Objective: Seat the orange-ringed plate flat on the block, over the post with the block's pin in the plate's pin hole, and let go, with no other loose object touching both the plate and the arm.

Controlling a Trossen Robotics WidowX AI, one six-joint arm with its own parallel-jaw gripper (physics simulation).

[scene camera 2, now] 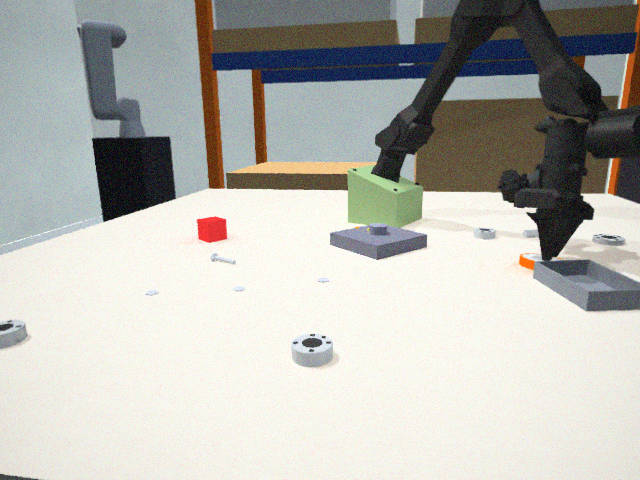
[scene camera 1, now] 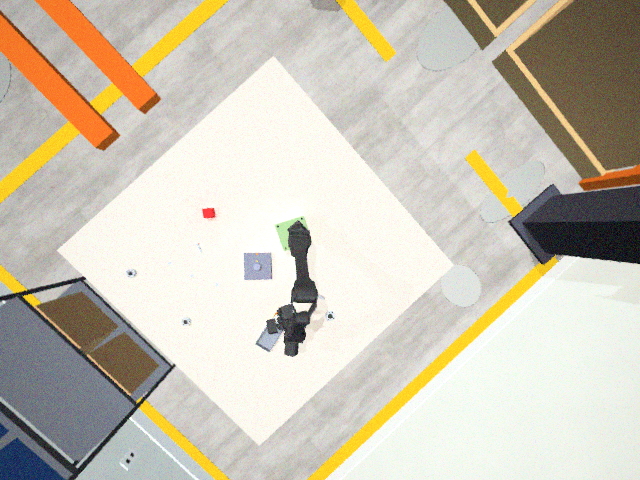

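Seen in the pictures: gripper, fingertip midpoint: (scene camera 2: 548, 260); arm's base, origin of the base link: (scene camera 2: 385, 174) (scene camera 1: 297, 229).
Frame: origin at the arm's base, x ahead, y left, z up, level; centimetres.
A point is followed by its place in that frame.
Observation:
The orange-ringed plate (scene camera 1: 275, 314) {x 34.2, y 23.5, z -9.0 cm} (scene camera 2: 528, 261) {x 36.0, y 24.1, z -8.7 cm} lies low at the table, right behind the grey tray in the scene camera 2 view, partly hidden by the fingers. My gripper (scene camera 2: 550, 257) {x 32.0, y 27.8, z -9.6 cm} points down with its fingers close together on the plate, shut on it; the arm hides the fingertips in the scene camera 1 view. The dark grey square block (scene camera 1: 250, 274) {x 30.0, y 1.6, z -7.9 cm} (scene camera 2: 356, 244) {x 30.7, y -2.3, z -8.7 cm} lies flat, apart from the gripper. Its round post (scene camera 1: 256, 266) {x 25.2, y 0.5, z -6.4 cm} (scene camera 2: 377, 229) {x 26.8, y 0.9, z -6.8 cm} stands uncovered at the middle. Small orange and yellow details show beside the post; which is the pin is unclear.
The open grey tray (scene camera 1: 267, 339) {x 45.3, y 30.4, z -10.1 cm} (scene camera 2: 612, 300) {x 49.5, y 30.4, z -9.0 cm} is close beside the gripper. A green sloped block (scene camera 1: 283, 235) {x 6.2, y -2.0, z -0.2 cm} (scene camera 2: 372, 204) {x 8.5, y -2.0, z -5.6 cm} stands at the arm's base. A red cube (scene camera 1: 208, 212) {x 25.0, y -31.5, z -6.3 cm} (scene camera 2: 211, 229) {x 27.7, y -30.7, z -7.8 cm}, a bolt (scene camera 1: 199, 248) {x 39.8, y -22.7, z -9.5 cm} (scene camera 2: 223, 258) {x 40.0, y -22.8, z -9.5 cm} and several grey rings (scene camera 1: 186, 321) {x 66.5, y -1.3, z -8.8 cm} (scene camera 2: 312, 356) {x 69.0, y -0.9, z -9.2 cm} lie about.

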